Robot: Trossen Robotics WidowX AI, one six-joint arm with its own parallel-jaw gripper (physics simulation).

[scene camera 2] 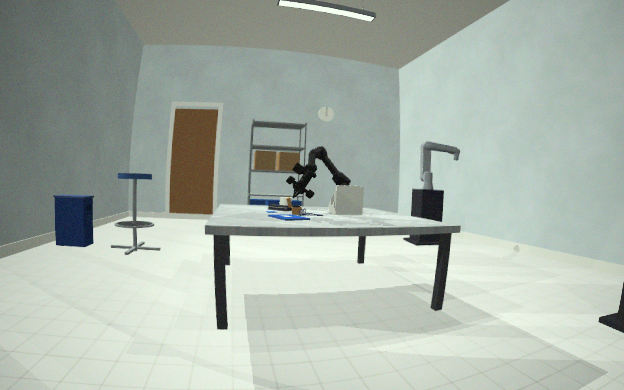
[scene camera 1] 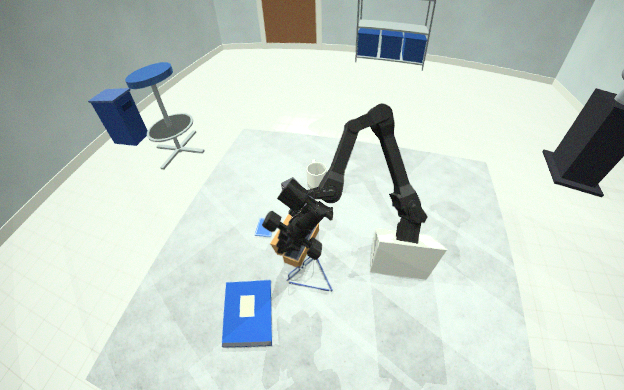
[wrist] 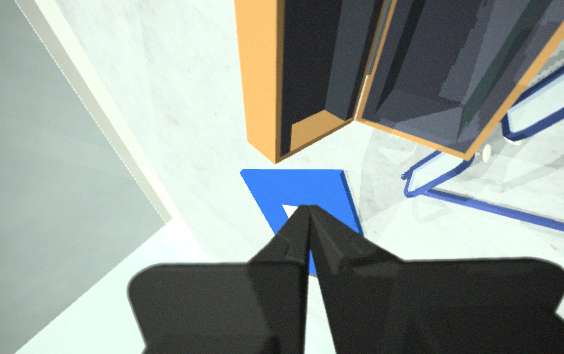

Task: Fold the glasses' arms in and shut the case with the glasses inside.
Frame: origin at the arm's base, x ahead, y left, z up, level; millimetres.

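Seen in the pictures: gripper, fingertip midpoint: (scene camera 2: 293, 197) (scene camera 1: 278, 252) (wrist: 307, 213); arm's base, origin of the base link: (scene camera 2: 346, 192) (scene camera 1: 407, 239).
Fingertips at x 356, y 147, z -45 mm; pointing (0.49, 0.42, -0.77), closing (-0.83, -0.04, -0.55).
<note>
Pixels of each thing's middle, then the offset from my fingertips to it. "pt": a spot on its surface instead.
- orange case, surface spot: (wrist: 262, 90) pt dx +26, dy -52, dz -3 mm
- blue book, body centre: (wrist: 311, 235) (scene camera 1: 247, 312) (scene camera 2: 288, 217) dx +31, dy +186, dz -98 mm
- small blue card, body centre: (scene camera 1: 265, 227) dx +132, dy -125, dz -100 mm
- white mug, body centre: (scene camera 1: 316, 173) dx +43, dy -415, dz -55 mm
The orange case (scene camera 1: 294, 260) (scene camera 2: 296, 211) (wrist: 262, 90) stands open, its dark inside showing in the wrist view. Its two halves meet at a hinge; my arm partly covers it in scene camera 1. The glasses (scene camera 1: 310, 287) (wrist: 495, 208), blue-framed, lie on the table beside the case. Their lenses are nearest the case, and their arms angle inward and meet at the far corner, forming a triangle with the front. My gripper (scene camera 1: 281, 251) (scene camera 2: 295, 196) (wrist: 307, 213) is shut and empty, above the table at the case.
A blue book (scene camera 1: 260, 325) (scene camera 2: 288, 217) (wrist: 310, 187) with a pale label lies in front of the case. A small blue card (scene camera 1: 262, 228) lies left of it. A white mug (scene camera 1: 315, 175) stands behind. A white box (scene camera 1: 407, 259) (scene camera 2: 349, 200) stands right, below the arm's base.
</note>
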